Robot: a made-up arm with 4 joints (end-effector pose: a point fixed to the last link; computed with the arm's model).
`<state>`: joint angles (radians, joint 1 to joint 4).
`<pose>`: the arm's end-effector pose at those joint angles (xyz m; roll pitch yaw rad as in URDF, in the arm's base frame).
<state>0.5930 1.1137 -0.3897 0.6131</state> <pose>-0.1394 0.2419 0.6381 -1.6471 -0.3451 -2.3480</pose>
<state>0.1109 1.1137 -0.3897 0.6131</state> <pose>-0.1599 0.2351 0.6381 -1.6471 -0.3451 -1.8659</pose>
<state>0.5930 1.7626 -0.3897 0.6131</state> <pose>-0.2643 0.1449 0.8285 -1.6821 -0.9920 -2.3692</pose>
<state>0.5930 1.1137 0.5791 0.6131</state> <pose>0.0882 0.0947 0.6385 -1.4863 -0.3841 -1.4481</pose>
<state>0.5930 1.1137 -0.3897 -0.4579</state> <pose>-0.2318 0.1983 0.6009 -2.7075 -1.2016 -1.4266</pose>
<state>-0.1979 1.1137 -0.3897 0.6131</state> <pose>-0.1704 0.2260 0.6381 -1.6471 -0.3451 -1.5571</pose>
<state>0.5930 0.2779 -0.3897 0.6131</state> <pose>0.0929 0.4501 0.5949 -1.5776 0.4861 -2.2843</pose>
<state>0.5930 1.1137 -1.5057 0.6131</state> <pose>-0.1275 0.5467 0.6823 -1.7914 -0.4616 2.8886</pose>
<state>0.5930 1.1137 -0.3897 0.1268</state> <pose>-0.1770 0.2253 0.6075 -1.8741 -0.7927 -2.1906</pose>
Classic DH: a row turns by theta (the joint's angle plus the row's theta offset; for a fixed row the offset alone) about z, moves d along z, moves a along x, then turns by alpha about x. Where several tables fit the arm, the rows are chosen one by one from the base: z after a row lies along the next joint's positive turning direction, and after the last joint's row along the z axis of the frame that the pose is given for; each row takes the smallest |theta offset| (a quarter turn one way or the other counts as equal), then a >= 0, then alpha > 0; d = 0 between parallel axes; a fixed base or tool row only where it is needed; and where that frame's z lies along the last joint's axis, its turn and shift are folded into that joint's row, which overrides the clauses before.
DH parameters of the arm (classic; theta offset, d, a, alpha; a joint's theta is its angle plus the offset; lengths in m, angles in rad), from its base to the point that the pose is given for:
base (fixed): -0.9664 0 -0.2392 3.1416
joint 1: 0.8424 -0.9708 -0.2326 -1.5051
joint 2: -1.2766 -0.0436 -0.0271 -1.6768
joint 3: 0.0967 -0.2228 0.3626 -1.5501
joint 4: 0.7761 -0.2579 0.0643 -0.3033
tool (fixed): -1.9004 0.2843 0 0

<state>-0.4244 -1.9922 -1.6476 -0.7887</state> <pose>-0.5949 0.3100 1.2002 -0.8608 0.9166 0.8290</pose>
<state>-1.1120 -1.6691 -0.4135 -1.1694</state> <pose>-0.7408 0.5413 1.1396 -1.1938 0.5373 0.0185</pose>
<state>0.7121 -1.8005 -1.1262 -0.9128</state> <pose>0.0240 0.7643 1.1902 -1.1044 0.8533 -1.0306</pose>
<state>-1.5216 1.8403 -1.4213 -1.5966</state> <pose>-0.3028 -0.1940 0.8406 1.1703 -0.3371 1.3990</pose>
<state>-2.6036 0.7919 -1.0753 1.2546</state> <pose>-0.1694 -0.0802 0.7052 -1.7763 0.4469 0.0487</pose>
